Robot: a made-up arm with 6 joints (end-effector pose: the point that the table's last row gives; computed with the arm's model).
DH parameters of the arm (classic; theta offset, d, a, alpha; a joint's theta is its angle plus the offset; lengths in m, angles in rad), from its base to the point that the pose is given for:
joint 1: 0 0.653 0.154 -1.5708
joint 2: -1.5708 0 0.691 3.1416
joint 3: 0 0 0.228 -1.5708
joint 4: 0 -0.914 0 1.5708
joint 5: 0 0 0 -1.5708
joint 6: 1.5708 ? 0 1.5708
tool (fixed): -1.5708 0 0 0
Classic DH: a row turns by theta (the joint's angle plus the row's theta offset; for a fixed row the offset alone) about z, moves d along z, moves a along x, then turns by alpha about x.
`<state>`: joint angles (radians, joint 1 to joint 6).
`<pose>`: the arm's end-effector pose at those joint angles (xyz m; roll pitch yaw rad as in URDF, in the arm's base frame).
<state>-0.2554 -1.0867 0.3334 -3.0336 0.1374 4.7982</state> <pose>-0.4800 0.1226 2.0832 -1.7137 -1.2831 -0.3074</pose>
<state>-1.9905 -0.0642 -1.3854 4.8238 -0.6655 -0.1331</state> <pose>-0.1362 -0.5734 0.3745 2.8723 0.8934 -0.6250</pose>
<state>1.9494 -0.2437 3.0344 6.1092 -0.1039 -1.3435</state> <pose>0.3907 -0.9908 0.9672 -1.6256 0.0342 -1.2102</pose>
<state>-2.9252 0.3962 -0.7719 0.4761 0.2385 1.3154</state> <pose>-1.0612 -0.2530 0.3945 -1.6280 0.9470 -2.7388</pose>
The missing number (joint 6, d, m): -0.178
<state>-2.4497 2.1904 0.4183 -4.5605 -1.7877 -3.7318</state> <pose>-0.7184 -0.3721 -0.6571 0.3878 -0.1823 2.4548</pose>
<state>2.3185 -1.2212 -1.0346 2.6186 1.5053 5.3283</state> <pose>-0.3375 0.2334 1.1342 -1.0721 0.9924 -2.8174</pose>
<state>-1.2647 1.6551 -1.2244 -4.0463 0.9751 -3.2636</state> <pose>0.0800 0.1314 0.1998 -2.0750 -0.3561 1.1093</pose>
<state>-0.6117 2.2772 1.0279 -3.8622 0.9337 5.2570</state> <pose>0.9680 -0.5637 -0.7251 0.7024 0.8560 1.5871</pose>
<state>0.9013 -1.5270 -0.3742 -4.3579 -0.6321 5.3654</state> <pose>-0.1391 -0.3347 1.7572 0.1888 -0.9624 -0.4219</pose>
